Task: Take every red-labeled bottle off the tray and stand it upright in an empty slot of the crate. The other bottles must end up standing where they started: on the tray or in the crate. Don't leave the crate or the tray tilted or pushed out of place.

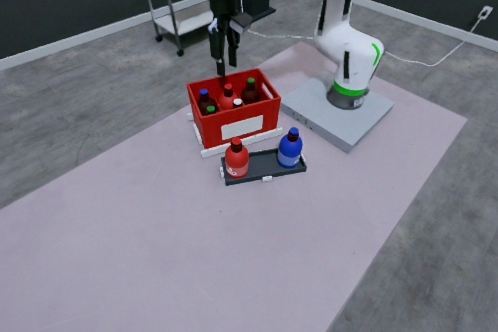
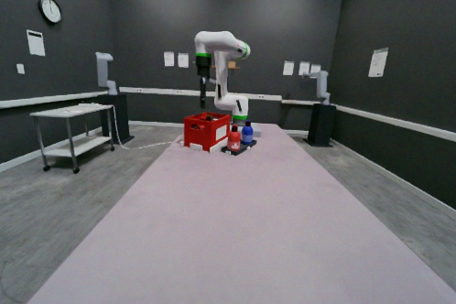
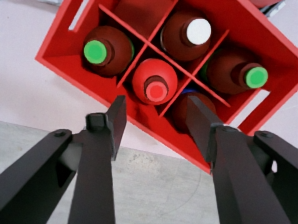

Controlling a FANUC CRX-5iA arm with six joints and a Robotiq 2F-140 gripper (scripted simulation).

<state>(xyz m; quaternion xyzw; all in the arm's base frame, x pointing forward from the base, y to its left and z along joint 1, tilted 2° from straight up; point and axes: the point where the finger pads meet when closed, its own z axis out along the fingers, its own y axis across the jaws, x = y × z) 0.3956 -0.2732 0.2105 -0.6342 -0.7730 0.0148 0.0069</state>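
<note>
Right now my hand is 16 cm short of the red bottle, 20 cm to the right of it and 17 cm above it. From my hand the other things lie so: blue bottle: 30 cm to the left, 17 cm below; red crate: 2 cm ahead, 4 cm to the left, 17 cm below; dark tray: 8 cm ahead, 25 cm to the left, 24 cm below.
</note>
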